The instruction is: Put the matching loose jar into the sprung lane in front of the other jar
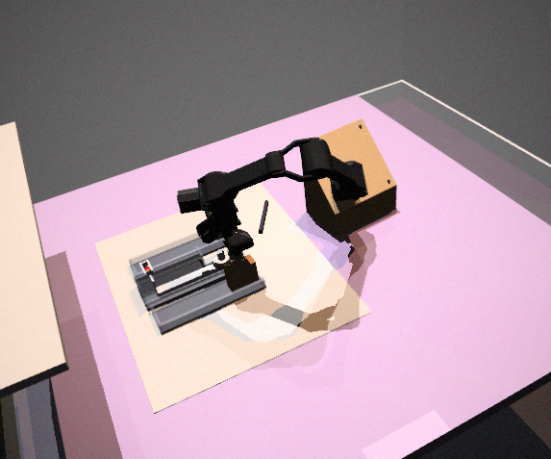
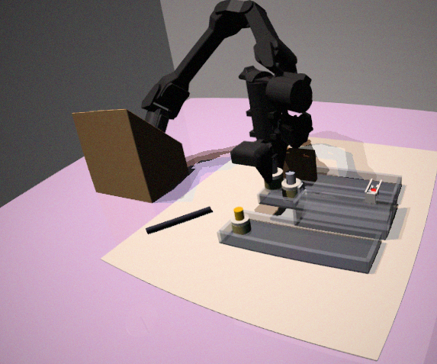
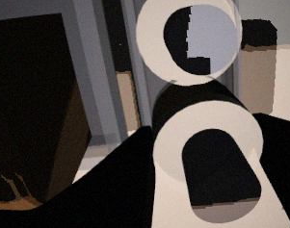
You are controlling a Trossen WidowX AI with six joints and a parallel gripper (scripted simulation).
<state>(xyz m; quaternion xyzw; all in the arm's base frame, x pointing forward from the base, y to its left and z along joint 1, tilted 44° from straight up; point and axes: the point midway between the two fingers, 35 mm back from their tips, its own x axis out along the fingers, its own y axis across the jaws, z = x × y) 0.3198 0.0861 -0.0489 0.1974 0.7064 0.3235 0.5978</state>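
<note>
My gripper tip is now 1 cm short of the brown block, 8 cm to the right of it and 1 cm above it. Round my gripper tip: sprung lane 14 cm ahead, 1 cm to the right, 3 cm below; then black rod 13 cm behind, 16 cm to the right, 4 cm below; then red mark 22 cm ahead, 1 cm to the right, 2 cm above.
</note>
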